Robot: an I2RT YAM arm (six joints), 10 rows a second.
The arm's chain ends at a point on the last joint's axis. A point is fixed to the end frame.
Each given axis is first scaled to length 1.
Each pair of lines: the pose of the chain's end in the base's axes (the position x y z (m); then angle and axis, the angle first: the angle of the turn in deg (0 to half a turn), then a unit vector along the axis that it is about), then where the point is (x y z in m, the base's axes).
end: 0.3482 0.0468 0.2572 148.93 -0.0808 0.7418 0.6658
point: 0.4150 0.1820 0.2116
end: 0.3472 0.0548 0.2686 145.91 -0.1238 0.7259 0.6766
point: 0.4137 0.1928 0.2318
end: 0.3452 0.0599 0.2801 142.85 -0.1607 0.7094 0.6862
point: 0.4117 0.1999 0.2520
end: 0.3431 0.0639 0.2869 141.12 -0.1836 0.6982 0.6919
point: 0.4089 0.2052 0.2641
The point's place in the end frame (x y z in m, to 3 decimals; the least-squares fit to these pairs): -0.003 -0.048 0.150
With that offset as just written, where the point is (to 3 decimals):
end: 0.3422 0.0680 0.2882 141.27 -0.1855 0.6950 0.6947
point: 0.407 0.210 0.266
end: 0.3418 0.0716 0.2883 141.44 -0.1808 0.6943 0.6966
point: 0.407 0.213 0.267
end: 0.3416 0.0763 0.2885 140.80 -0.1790 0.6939 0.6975
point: 0.408 0.218 0.268
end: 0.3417 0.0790 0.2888 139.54 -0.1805 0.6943 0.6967
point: 0.410 0.219 0.270
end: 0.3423 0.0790 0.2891 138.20 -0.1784 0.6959 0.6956
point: 0.414 0.218 0.271
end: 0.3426 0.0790 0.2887 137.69 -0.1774 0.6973 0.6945
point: 0.416 0.217 0.271
